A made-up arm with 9 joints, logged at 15 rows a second.
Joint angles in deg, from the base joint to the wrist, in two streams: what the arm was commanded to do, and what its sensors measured. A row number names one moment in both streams.
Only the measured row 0 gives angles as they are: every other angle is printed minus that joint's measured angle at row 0.
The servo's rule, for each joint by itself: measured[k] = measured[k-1] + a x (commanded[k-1-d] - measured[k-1]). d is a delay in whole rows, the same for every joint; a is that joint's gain. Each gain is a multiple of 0.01, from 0.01 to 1. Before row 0 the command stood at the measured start. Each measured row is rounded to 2 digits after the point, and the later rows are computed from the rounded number. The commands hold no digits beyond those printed.
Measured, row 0: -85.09 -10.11 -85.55 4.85 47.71 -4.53 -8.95 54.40 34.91
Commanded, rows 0 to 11: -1.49 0.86 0.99 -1.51 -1.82 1.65 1.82 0.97 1.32; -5.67 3.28 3.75 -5.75 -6.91 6.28 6.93 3.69 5.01; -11.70 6.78 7.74 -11.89 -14.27 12.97 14.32 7.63 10.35; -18.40 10.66 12.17 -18.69 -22.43 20.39 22.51 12.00 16.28; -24.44 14.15 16.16 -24.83 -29.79 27.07 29.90 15.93 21.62; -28.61 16.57 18.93 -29.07 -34.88 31.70 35.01 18.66 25.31; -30.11 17.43 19.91 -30.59 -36.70 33.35 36.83 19.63 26.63; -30.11 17.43 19.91 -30.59 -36.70 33.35 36.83 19.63 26.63; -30.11 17.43 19.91 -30.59 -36.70 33.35 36.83 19.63 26.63; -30.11 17.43 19.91 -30.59 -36.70 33.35 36.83 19.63 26.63; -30.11 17.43 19.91 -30.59 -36.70 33.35 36.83 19.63 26.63; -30.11 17.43 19.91 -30.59 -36.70 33.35 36.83 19.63 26.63
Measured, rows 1 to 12: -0.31 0.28 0.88 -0.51 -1.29 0.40 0.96 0.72 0.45; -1.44 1.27 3.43 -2.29 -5.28 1.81 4.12 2.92 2.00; -3.59 3.09 7.27 -5.55 -11.66 4.49 9.53 6.41 4.84; -6.70 5.59 11.63 -10.02 -19.31 8.31 16.41 10.55 8.73; -10.43 8.41 15.66 -15.06 -26.75 12.81 23.56 14.53 13.11; -14.25 11.10 18.57 -19.82 -32.52 17.34 29.63 17.59 17.26; -17.58 13.19 19.76 -23.48 -35.49 21.18 33.45 19.10 20.45; -20.21 14.59 19.89 -25.90 -36.35 24.10 35.24 19.49 22.55; -22.29 15.53 19.91 -27.49 -36.60 26.32 36.08 19.59 23.94; -23.93 16.16 19.91 -28.54 -36.67 28.01 36.48 19.62 24.85; -25.23 16.58 19.91 -29.24 -36.69 29.29 36.67 19.63 25.46; -26.25 16.86 19.91 -29.70 -36.70 30.26 36.75 19.63 25.86
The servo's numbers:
d 0
a 0.21 0.33 0.89 0.34 0.71 0.24 0.53 0.74 0.34

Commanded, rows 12 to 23: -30.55 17.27 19.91 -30.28 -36.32 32.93 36.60 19.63 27.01; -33.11 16.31 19.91 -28.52 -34.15 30.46 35.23 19.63 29.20; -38.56 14.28 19.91 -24.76 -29.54 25.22 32.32 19.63 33.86; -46.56 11.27 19.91 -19.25 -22.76 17.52 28.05 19.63 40.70; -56.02 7.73 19.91 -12.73 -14.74 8.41 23.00 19.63 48.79; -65.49 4.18 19.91 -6.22 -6.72 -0.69 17.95 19.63 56.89; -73.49 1.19 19.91 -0.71 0.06 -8.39 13.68 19.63 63.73; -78.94 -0.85 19.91 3.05 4.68 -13.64 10.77 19.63 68.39; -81.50 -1.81 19.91 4.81 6.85 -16.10 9.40 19.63 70.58; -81.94 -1.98 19.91 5.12 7.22 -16.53 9.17 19.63 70.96; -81.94 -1.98 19.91 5.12 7.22 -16.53 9.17 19.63 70.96; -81.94 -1.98 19.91 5.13 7.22 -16.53 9.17 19.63 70.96
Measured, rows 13 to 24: -27.15 17.00 19.91 -29.90 -36.43 30.90 36.67 19.63 26.25; -28.40 16.77 19.91 -29.43 -34.81 30.79 35.91 19.63 27.25; -30.53 15.95 19.91 -27.84 -31.07 29.45 34.01 19.63 29.50; -33.90 14.41 19.91 -24.92 -25.17 26.59 30.85 19.63 33.31; -38.55 12.21 19.91 -20.78 -17.76 22.23 26.69 19.63 38.57; -44.21 9.56 19.91 -15.83 -9.92 16.73 22.06 19.63 44.80; -50.36 6.80 19.91 -10.69 -2.83 10.70 17.62 19.63 51.24; -56.36 4.28 19.91 -6.02 2.50 4.86 13.99 19.63 57.07; -61.64 2.27 19.91 -2.34 5.59 -0.17 11.56 19.63 61.66; -65.90 0.87 19.91 0.20 6.75 -4.10 10.29 19.63 64.82; -69.27 -0.07 19.91 1.87 7.08 -7.08 9.70 19.63 66.91; -71.93 -0.70 19.91 2.98 7.18 -9.35 9.42 19.63 68.29
